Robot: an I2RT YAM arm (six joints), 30 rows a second.
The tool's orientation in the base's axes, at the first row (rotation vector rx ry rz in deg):
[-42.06, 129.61, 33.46]
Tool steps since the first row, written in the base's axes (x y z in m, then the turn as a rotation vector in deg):
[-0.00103, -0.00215, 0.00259, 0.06, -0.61, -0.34]
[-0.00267, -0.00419, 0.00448, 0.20, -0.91, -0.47]
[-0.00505, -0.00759, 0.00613, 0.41, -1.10, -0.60]
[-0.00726, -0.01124, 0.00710, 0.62, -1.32, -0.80]
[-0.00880, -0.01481, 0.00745, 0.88, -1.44, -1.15]
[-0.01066, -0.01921, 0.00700, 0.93, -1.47, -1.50]
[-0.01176, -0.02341, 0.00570, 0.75, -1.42, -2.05]
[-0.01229, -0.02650, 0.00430, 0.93, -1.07, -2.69]
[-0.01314, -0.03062, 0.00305, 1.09, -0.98, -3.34]
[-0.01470, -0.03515, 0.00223, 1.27, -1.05, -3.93]
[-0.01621, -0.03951, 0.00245, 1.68, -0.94, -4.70]
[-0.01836, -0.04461, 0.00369, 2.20, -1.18, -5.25]
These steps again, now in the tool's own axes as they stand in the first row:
[-0.00050, -0.00042, -0.00346, 0.41, -0.56, -0.10]
[-0.00016, -0.00050, -0.00667, 0.52, -0.90, -0.12]
[0.00125, -0.00116, -0.01085, 0.55, -1.20, -0.05]
[0.00314, -0.00225, -0.01465, 0.64, -1.53, 0.06]
[0.00504, -0.00384, -0.01767, 0.77, -1.86, 0.34]
[0.00798, -0.00599, -0.02079, 1.00, -1.98, 0.58]
[0.01100, -0.00865, -0.02287, 1.49, -1.94, 0.89]
[0.01337, -0.01087, -0.02397, 1.72, -1.92, 1.61]
[0.01618, -0.01363, -0.02593, 2.06, -2.09, 2.17]
[0.01925, -0.01614, -0.02873, 2.39, -2.37, 2.61]
[0.02148, -0.01835, -0.03211, 2.66, -2.71, 3.38]
[0.02363, -0.02050, -0.03690, 2.82, -3.33, 3.85]

